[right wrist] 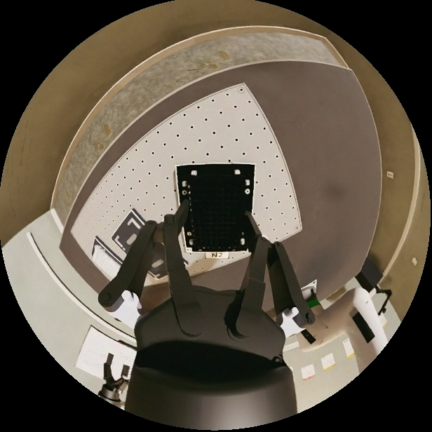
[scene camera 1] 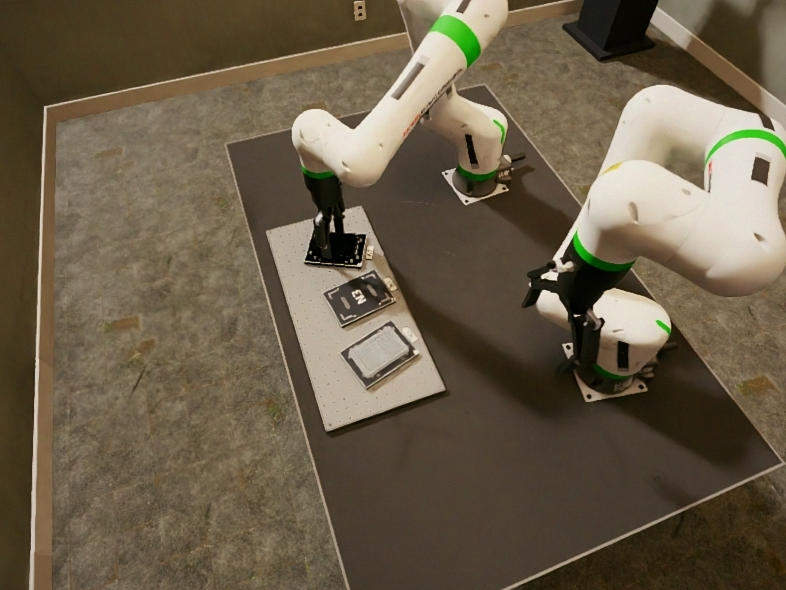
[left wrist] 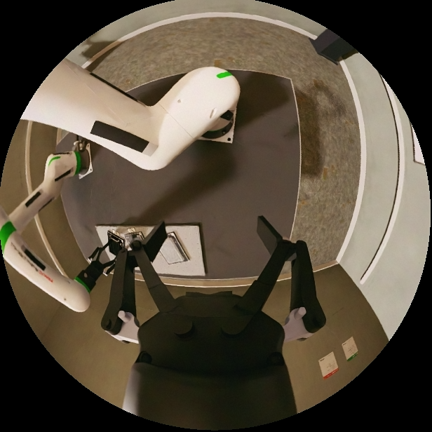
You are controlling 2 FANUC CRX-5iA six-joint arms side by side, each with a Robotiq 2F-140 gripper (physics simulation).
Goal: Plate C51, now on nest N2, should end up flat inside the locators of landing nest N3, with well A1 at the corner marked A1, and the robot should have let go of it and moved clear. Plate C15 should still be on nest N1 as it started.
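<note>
Plate C51 [scene camera 1: 347, 246] [right wrist: 217, 197], black, lies at nest N2, whose label [right wrist: 217, 255] shows in the right wrist view. My right gripper [scene camera 1: 332, 241] [right wrist: 215, 213] is shut on plate C51, with a finger at each long side. Whether the plate is raised off the nest is too small to tell. Nest N3 [scene camera 1: 359, 297] [right wrist: 131, 232] has no plate on it; its A1 mark is not readable. Plate C15 [scene camera 1: 380, 351] [left wrist: 173, 248] [right wrist: 106, 255], clear, lies on nest N1 [scene camera 1: 366, 381]. My left gripper [scene camera 1: 558, 325] [left wrist: 210, 226] is open and empty, high up and away from the nests.
The nests stand in a row on a light perforated board [scene camera 1: 304, 330] [left wrist: 196, 260] [right wrist: 210, 115] on the dark table [scene camera 1: 507, 457]. N3 is between N2 and N1. The left arm [scene camera 1: 672, 215] stands at the right of the scene view.
</note>
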